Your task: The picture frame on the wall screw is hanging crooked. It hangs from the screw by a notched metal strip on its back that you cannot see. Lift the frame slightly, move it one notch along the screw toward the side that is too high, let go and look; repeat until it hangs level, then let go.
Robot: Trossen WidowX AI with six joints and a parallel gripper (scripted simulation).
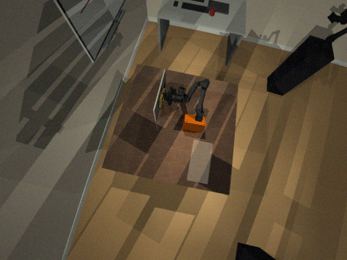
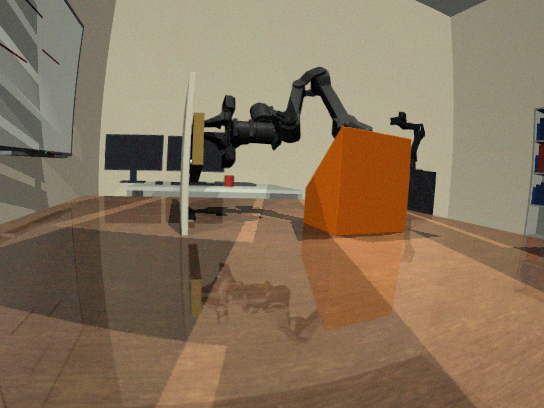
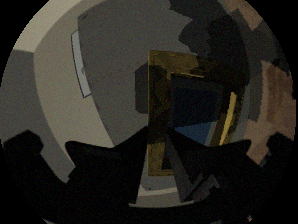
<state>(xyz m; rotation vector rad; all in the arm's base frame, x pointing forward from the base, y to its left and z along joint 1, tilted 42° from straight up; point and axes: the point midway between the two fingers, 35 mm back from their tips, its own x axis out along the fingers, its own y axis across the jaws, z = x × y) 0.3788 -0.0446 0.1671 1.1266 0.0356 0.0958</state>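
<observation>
The picture frame lies 10 mm to the left of my gripper tip and 50 mm below it. Also, from my gripper tip: wall panel (20 mm ahead, 10 mm to the right, 70 mm below).
</observation>
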